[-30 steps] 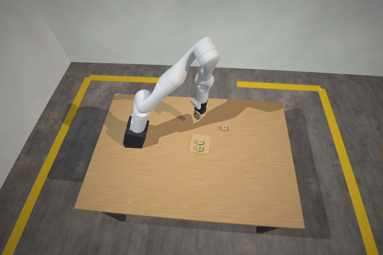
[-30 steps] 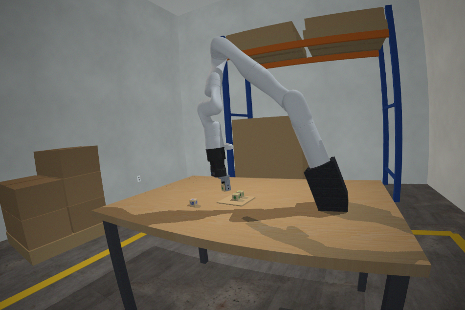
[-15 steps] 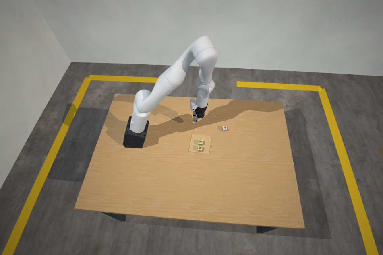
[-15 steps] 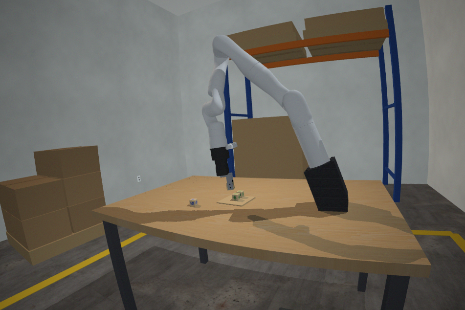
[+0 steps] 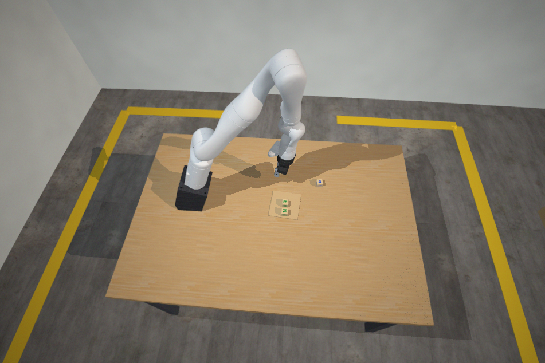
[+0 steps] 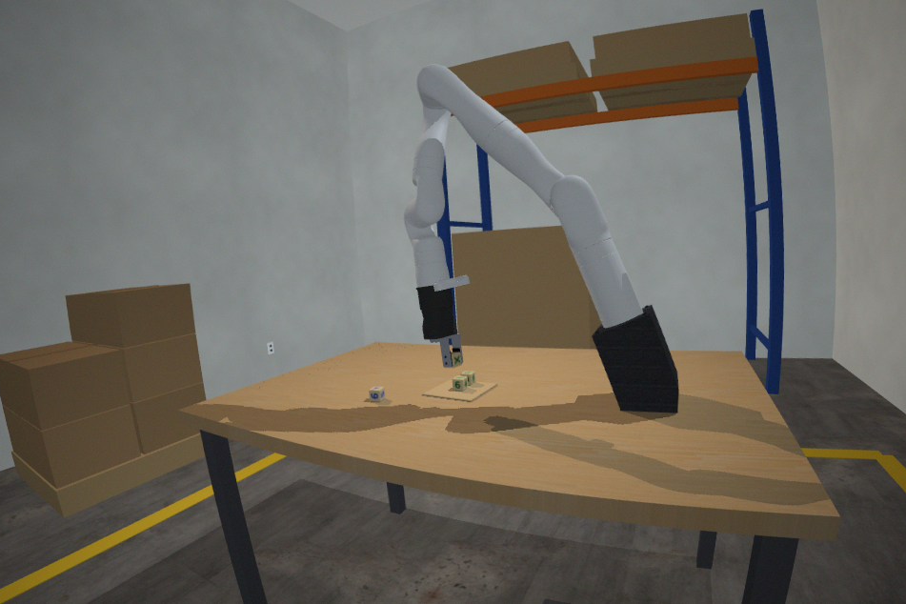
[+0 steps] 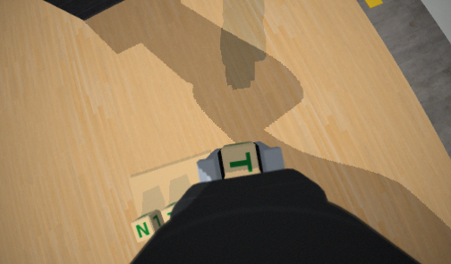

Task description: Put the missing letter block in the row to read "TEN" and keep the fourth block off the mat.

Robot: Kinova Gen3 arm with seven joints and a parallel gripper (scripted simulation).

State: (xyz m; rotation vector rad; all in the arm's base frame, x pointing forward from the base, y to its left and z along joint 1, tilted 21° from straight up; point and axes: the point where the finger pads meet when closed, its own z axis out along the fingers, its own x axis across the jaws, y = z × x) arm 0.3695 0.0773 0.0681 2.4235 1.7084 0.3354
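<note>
The E block lies 120 mm to the right of my hand, 100 mm below it and 30 mm ahead of it. The rest, counted from my hand: T block: 10 mm below; then mat: 120 mm to the right, 120 mm below, 30 mm ahead.
</note>
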